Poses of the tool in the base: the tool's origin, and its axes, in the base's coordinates. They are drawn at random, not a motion.
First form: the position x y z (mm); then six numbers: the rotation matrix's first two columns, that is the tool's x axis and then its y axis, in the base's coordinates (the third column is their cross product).
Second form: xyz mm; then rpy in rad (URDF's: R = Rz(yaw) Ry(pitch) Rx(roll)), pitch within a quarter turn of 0, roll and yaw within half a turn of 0. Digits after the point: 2 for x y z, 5 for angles.
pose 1, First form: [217.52 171.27 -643.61 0.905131 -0.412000 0.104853 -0.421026 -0.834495 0.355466]
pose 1, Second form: [217.52 171.27 -643.61 2.77607 -0.10505 -0.42716]
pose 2, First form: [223.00 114.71 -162.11 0.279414 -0.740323 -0.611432 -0.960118 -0.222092 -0.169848]
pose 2, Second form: [223.00 114.71 -162.11 -2.92526 0.65787 -1.20990]
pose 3, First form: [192.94 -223.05 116.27 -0.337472 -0.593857 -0.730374 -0.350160 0.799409 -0.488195]
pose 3, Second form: [192.94 -223.05 116.27 -2.34535 0.81887 -2.08756]
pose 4, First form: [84.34 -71.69 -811.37 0.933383 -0.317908 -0.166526 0.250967 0.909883 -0.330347]
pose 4, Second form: [84.34 -71.69 -811.37 -0.34163 0.16731 -0.32827]
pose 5, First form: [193.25 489.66 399.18 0.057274 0.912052 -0.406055 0.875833 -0.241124 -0.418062]
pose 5, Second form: [193.25 489.66 399.18 -2.66644 0.41813 1.50808]
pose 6, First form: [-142.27 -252.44 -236.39 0.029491 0.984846 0.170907 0.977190 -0.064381 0.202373]
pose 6, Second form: [-142.27 -252.44 -236.39 2.93473 -0.17175 1.54086]
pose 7, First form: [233.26 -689.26 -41.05 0.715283 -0.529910 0.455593 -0.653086 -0.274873 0.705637]
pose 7, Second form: [233.26 -689.26 -41.05 2.22640 -0.47304 -0.63761]
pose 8, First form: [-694.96 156.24 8.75 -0.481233 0.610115 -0.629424 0.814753 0.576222 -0.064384]
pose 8, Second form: [-694.96 156.24 8.75 -3.05864 0.68081 2.23864]
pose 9, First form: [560.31 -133.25 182.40 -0.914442 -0.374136 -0.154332 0.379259 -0.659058 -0.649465]
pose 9, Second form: [560.31 -133.25 182.40 -0.71728 0.15495 -2.75323]
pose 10, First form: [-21.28 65.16 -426.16 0.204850 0.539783 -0.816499 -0.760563 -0.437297 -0.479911]
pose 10, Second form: [-21.28 65.16 -426.16 -0.98133 0.95532 1.20808]
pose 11, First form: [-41.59 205.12 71.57 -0.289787 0.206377 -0.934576 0.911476 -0.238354 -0.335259]
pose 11, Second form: [-41.59 205.12 71.57 -1.91197 1.20707 2.52275]
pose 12, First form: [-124.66 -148.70 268.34 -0.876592 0.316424 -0.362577 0.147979 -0.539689 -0.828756]
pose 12, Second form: [-124.66 -148.70 268.34 -1.09574 0.37103 2.79518]
